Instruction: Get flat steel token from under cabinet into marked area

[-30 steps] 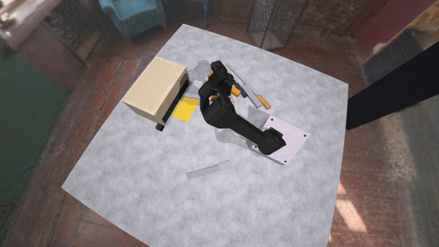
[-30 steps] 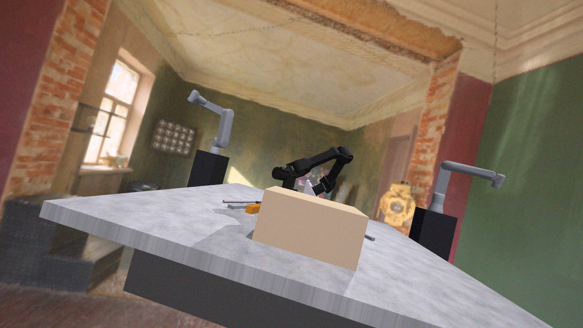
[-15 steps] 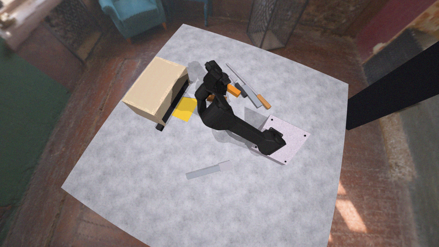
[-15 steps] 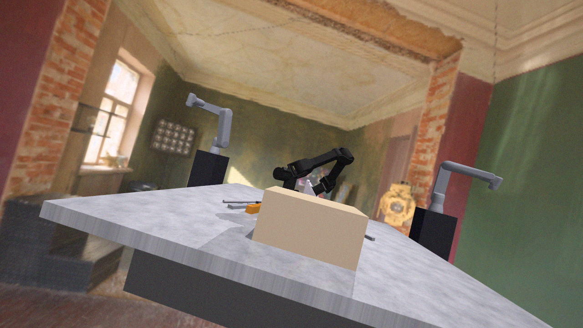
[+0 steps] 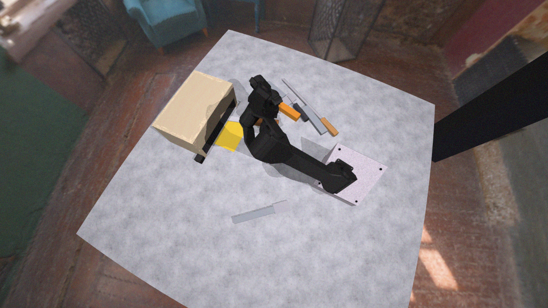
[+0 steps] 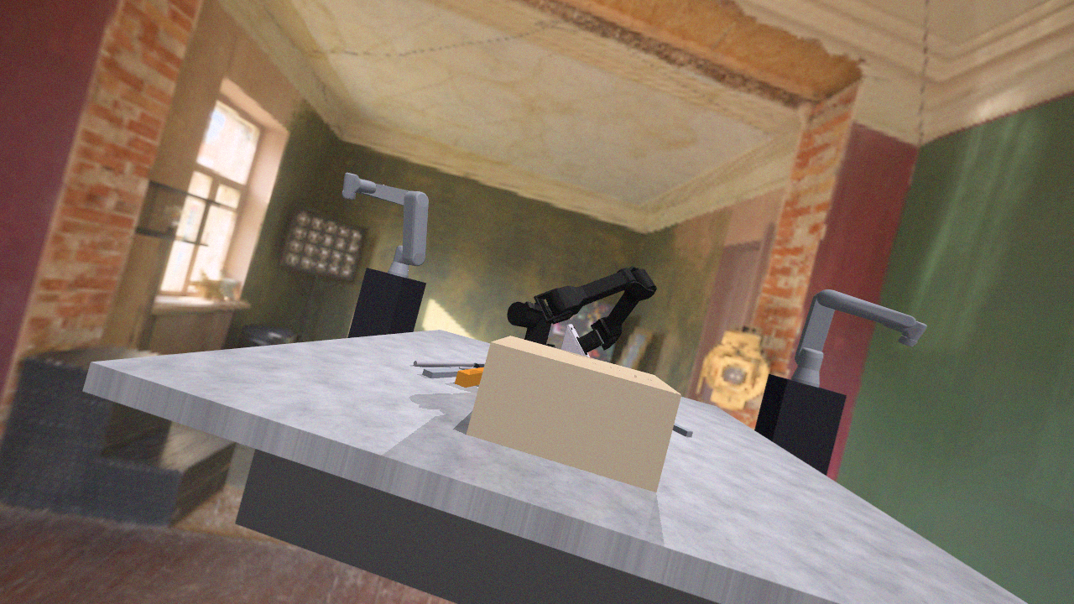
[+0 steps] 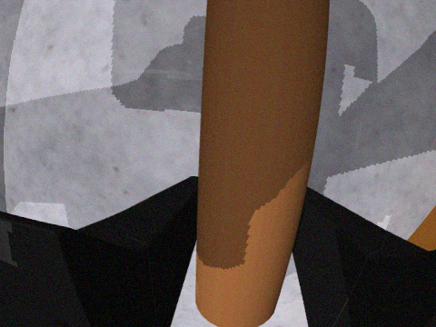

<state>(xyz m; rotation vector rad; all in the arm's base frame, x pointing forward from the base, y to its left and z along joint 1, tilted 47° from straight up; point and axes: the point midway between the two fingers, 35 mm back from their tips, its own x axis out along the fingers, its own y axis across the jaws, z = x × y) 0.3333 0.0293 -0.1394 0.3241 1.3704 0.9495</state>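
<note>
My gripper tip is now 20 mm short of the orange bar, 110 mm to the left of it and 10 mm below it. From my gripper tip the other things lie so: flat grey token: 280 mm ahead, 150 mm to the left, 10 mm below; then grey bar: 160 mm behind, 130 mm to the right; then black-handled tool: 50 mm behind, 150 mm to the right.
</note>
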